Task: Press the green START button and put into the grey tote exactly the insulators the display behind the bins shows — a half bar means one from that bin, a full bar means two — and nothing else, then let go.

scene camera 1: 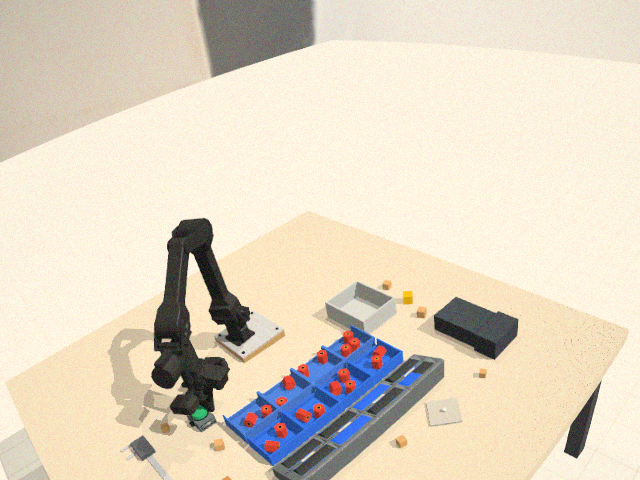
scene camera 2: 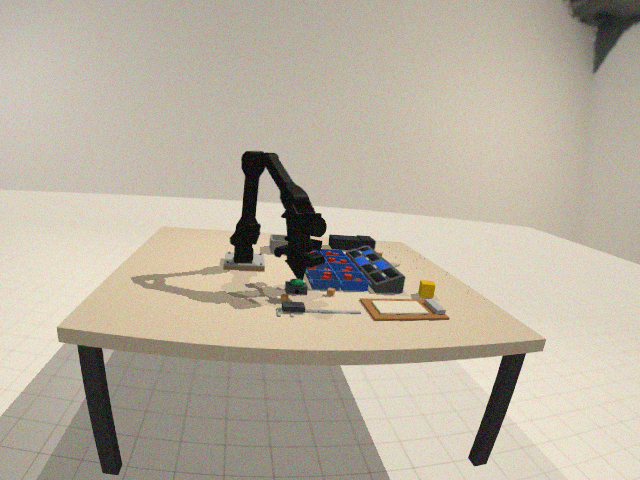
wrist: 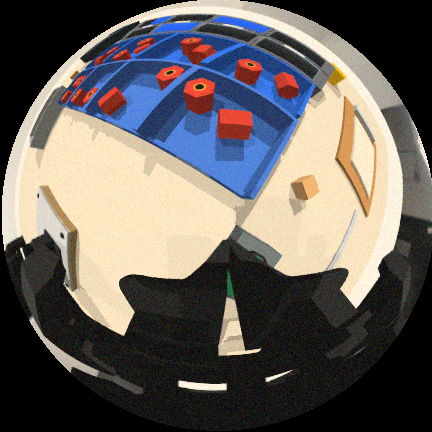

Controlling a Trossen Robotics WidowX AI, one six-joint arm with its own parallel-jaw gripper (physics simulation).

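Where they show: gripper, fingertip midpoint: (scene camera 1: 212, 410) (wrist: 226, 244); arm's base, origin of the base link: (scene camera 1: 240, 336) (scene camera 2: 242, 260) (wrist: 53, 252).
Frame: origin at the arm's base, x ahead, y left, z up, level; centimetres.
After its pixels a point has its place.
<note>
My gripper (scene camera 1: 196, 406) (scene camera 2: 300, 277) @[x 16.7, y -23.6, z 0.3 cm] (wrist: 226, 244) @[x 16.7, y -23.6, z 0.3 cm] is shut and empty, pointing down with its tips at the green START button (scene camera 1: 199, 414) @[x 16.3, y -26.9, z 1.6 cm] (scene camera 2: 296, 282) @[x 14.4, y -28.2, z 1.4 cm] (wrist: 230, 286) @[x 13.9, y -25.3, z 1.6 cm]. The fingers partly hide the button; whether it is pressed down cannot be told. Red insulators, such as one insulator (scene camera 1: 318, 410) (wrist: 199, 95), lie in the blue bins (scene camera 1: 289, 451) (wrist: 250, 175). The display (scene camera 1: 356, 448) @[x 52.2, y -11.7, z 0.4 cm] (scene camera 2: 395, 285) @[x 47.8, y -27.1, z 0.5 cm] behind the bins is lit: two cells look fully blue, and one outer-row cell towards the black box looks half blue. The grey tote (scene camera 1: 342, 316) @[x 20.0, y 21.1, z 1.1 cm] (scene camera 2: 278, 242) @[x 16.2, y 21.5, z 2.5 cm] (wrist: 47, 122) looks empty in scene camera 1.
A black box (scene camera 1: 475, 326) @[x 54.8, y 33.5, z 3.0 cm] (scene camera 2: 351, 241) @[x 51.3, y 31.5, z 2.3 cm] stands beyond the display. Yellow blocks (scene camera 1: 407, 297) (scene camera 2: 427, 289) and small wooden cubes (scene camera 1: 219, 444) @[x 26.0, y -29.2, z -0.3 cm] (wrist: 305, 187) @[x 24.8, y -28.3, z -0.3 cm] are scattered around. A caliper (scene camera 1: 141, 447) @[x 11.5, y -42.6, z -0.3 cm] (scene camera 2: 293, 306) @[x 10.7, y -44.0, z -0.3 cm] and a framed board (scene camera 2: 368, 308) @[x 33.0, y -42.0, z -1.7 cm] (wrist: 345, 150) @[x 36.5, y -35.2, z -1.6 cm] lie near the button side.
</note>
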